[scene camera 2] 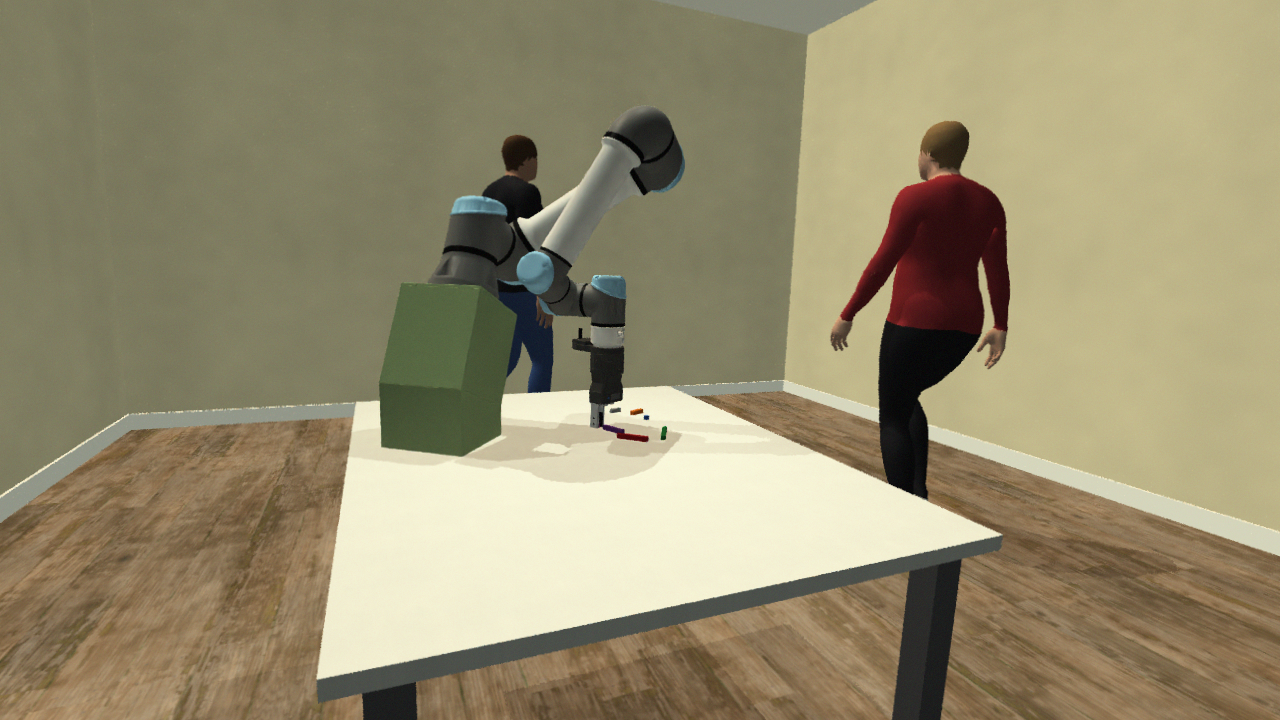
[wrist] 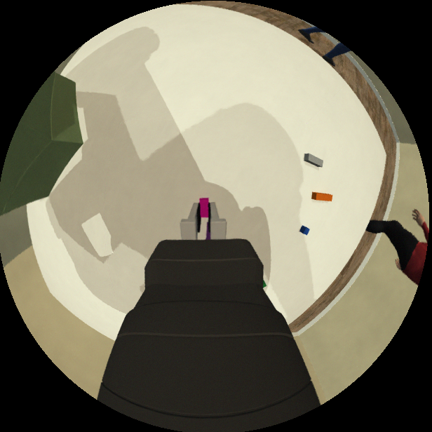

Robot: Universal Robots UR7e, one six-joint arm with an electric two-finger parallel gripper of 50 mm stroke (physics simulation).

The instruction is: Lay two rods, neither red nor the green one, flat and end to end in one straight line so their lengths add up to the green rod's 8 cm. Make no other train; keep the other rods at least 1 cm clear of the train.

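Frame: origin at the arm's base, x up, y back, z right, level; metres.
Where they show: gripper, fingertip midpoint: (scene camera 2: 597,426); arm's base, origin of the base link: (scene camera 2: 462,299).
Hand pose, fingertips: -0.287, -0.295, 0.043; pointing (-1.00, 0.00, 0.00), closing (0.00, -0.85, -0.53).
Each offset is from my fingertips to the top centre of the thing, as dx, dy, dz. Level surfaces: height alone.
My gripper (scene camera 2: 597,422) (wrist: 204,211) is shut on a magenta rod (wrist: 204,207), low over the table beside the purple rod's left end in the scene view. The purple rod @(+0.006, -0.029, +0.035) (scene camera 2: 613,428) (wrist: 208,232) lies flat and shows partly between the fingers in the wrist view. The gap between magenta and purple cannot be judged. The red rod @(+0.006, -0.050, +0.105) (scene camera 2: 632,437) lies close to the purple rod's right end. The green rod @(+0.006, -0.130, +0.089) (scene camera 2: 664,433) (wrist: 264,283) is right of the red one, mostly hidden in the wrist view. A blue piece @(+0.006, -0.141, -0.054) (scene camera 2: 646,417) (wrist: 304,230), an orange rod @(+0.006, -0.136, -0.113) (scene camera 2: 636,411) (wrist: 322,196) and a grey rod @(+0.006, -0.088, -0.142) (scene camera 2: 614,410) (wrist: 313,160) lie apart.
The green robot pedestal (scene camera 2: 438,376) (wrist: 37,145) stands on the white table @(dx -0.004) (scene camera 2: 626,555) (wrist: 230,65), left of the gripper. A person in red (scene camera 2: 948,250) stands beyond the table at the right; a person in black and blue (scene camera 2: 514,192) is behind the arm.
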